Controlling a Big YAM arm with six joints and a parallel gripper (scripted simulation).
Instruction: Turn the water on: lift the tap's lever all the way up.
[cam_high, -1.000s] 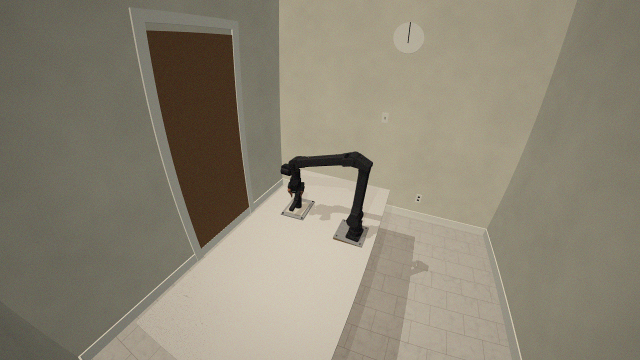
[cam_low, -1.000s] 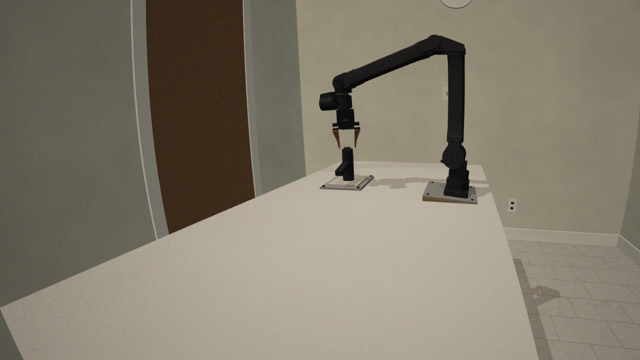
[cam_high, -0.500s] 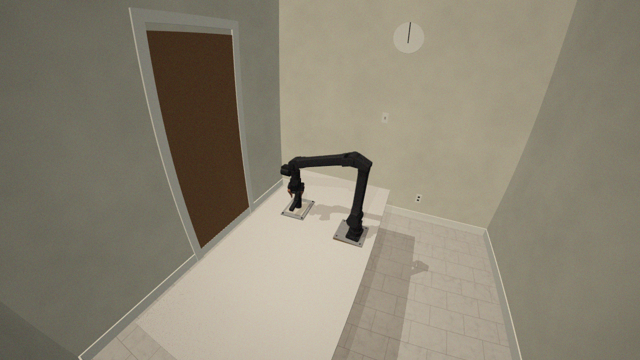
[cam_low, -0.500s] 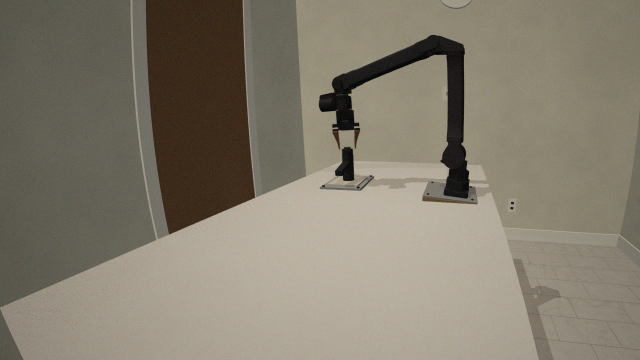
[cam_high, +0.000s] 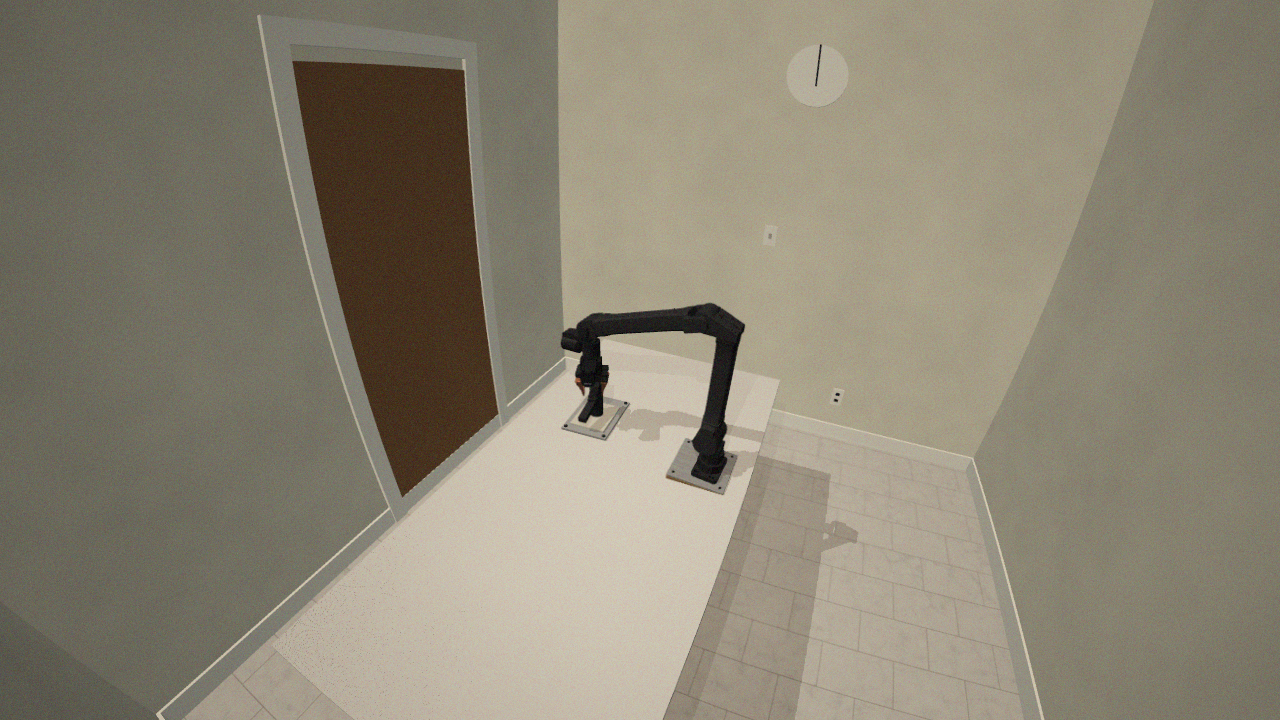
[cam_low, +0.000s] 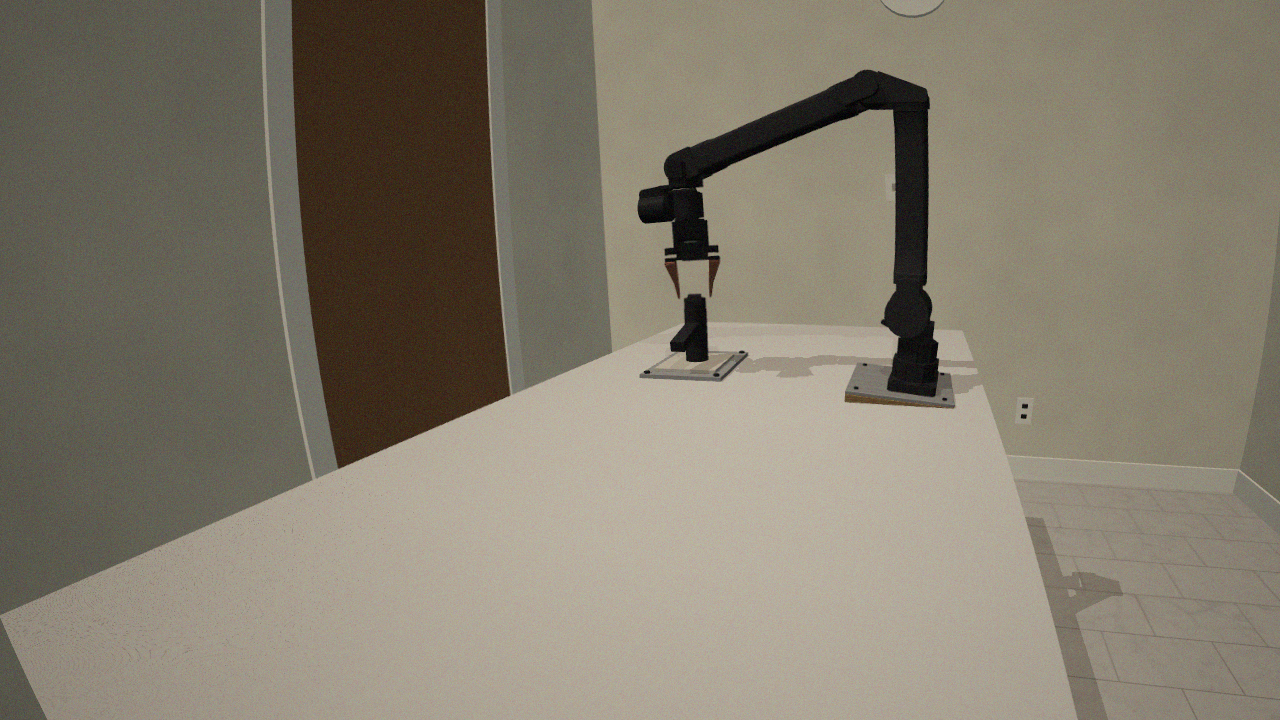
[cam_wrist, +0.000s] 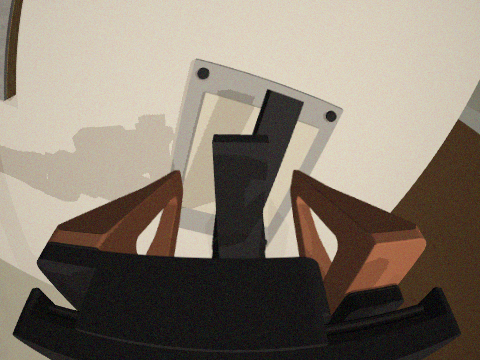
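The lever is 2 cm ahead of my hand, 3 cm to the right of it and 2 cm below it. From my hand the other things lie so: black tap 3 cm ahead, 6 cm to the right, 7 cm below.
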